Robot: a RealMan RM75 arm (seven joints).
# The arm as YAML. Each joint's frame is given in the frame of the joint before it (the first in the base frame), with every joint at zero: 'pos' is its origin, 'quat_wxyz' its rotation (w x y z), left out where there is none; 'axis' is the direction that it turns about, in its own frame. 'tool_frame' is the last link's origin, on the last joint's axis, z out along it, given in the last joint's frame.
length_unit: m
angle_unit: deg
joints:
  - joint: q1
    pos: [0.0, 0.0, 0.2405]
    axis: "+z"
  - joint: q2
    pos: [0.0, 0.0, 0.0]
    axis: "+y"
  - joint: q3
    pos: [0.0, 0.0, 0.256]
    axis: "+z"
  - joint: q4
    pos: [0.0, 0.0, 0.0]
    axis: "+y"
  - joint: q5
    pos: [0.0, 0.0, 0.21]
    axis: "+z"
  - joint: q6
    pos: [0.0, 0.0, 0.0]
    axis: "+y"
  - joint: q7
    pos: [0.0, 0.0, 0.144]
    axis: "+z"
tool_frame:
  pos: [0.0, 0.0, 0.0]
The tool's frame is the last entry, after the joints.
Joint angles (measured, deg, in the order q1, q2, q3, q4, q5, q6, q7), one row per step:
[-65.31 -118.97 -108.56 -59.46 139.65 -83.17 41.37]
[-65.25 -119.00 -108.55 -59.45 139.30 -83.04 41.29]
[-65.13 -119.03 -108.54 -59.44 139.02 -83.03 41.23]
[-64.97 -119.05 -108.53 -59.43 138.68 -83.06 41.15]
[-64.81 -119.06 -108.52 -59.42 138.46 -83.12 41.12]
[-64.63 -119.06 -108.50 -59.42 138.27 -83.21 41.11]
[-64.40 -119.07 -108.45 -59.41 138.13 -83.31 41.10]
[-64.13 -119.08 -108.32 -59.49 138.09 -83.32 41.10]
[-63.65 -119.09 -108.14 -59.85 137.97 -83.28 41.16]
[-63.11 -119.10 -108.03 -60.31 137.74 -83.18 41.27]
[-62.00 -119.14 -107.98 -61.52 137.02 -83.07 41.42]
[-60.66 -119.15 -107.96 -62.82 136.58 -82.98 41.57]
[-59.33 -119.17 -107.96 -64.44 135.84 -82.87 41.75]
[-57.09 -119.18 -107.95 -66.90 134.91 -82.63 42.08]
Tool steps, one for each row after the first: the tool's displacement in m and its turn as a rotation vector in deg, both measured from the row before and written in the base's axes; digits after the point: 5 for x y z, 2 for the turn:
[0.00048 -0.00030 -0.00045 -0.09 -0.39 0.11]
[-0.00026 -0.00049 -0.00043 -0.16 -0.26 0.18]
[-0.00049 -0.00061 -0.00041 -0.21 -0.30 0.25]
[-0.00080 -0.00049 -0.00027 -0.17 -0.16 0.21]
[-0.00103 -0.00050 -0.00019 -0.18 -0.11 0.20]
[-0.00153 -0.00057 -0.00033 -0.18 -0.04 0.25]
[-0.00158 -0.00040 -0.00024 -0.05 0.05 0.14]
[-0.00181 -0.00053 0.00021 0.06 -0.07 0.03]
[-0.00154 -0.00046 0.00055 0.13 -0.27 -0.02]
[-0.00170 -0.00127 0.00189 0.26 -0.95 -0.09]
[-0.00369 -0.00100 0.00256 0.47 -0.72 0.08]
[-0.00173 -0.00142 0.00317 0.51 -1.07 -0.23]
[-0.00456 -0.00209 0.00517 0.97 -1.41 -0.22]

